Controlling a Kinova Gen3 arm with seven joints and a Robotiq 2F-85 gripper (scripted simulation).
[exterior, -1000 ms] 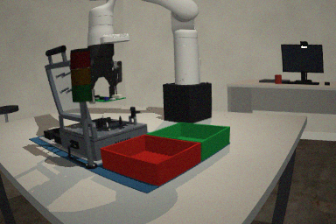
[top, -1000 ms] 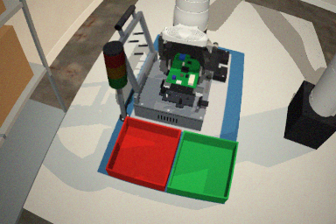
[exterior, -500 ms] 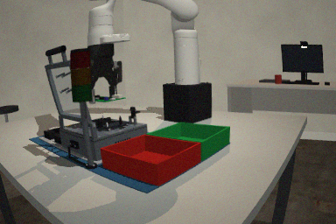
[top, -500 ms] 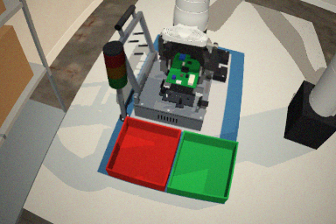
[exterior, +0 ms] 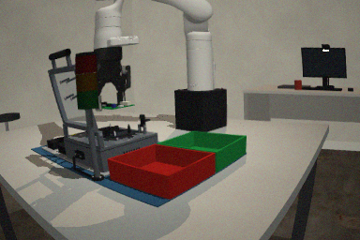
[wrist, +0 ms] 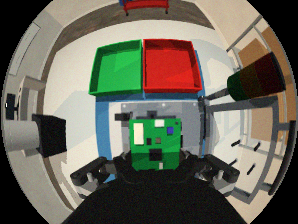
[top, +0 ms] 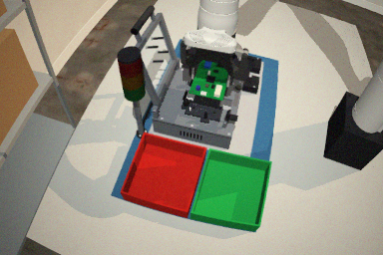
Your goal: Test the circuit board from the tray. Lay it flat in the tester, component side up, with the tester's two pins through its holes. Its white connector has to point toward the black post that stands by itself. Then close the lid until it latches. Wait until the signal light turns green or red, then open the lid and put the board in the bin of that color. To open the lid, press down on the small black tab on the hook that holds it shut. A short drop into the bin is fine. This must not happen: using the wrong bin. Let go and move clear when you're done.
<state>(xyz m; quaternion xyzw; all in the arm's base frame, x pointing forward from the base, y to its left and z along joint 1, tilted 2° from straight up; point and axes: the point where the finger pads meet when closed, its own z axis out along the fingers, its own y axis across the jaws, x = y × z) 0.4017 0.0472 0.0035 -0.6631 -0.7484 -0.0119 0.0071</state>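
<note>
Right now the green circuit board is right at my hand. The rest, counted from my hand: tester lid (13 cm ahead, 2 cm to the left, 5 cm above); green bin (12 cm behind, 19 cm to the left, 12 cm below); red bin (2 cm ahead, 21 cm to the left, 12 cm below).
</note>
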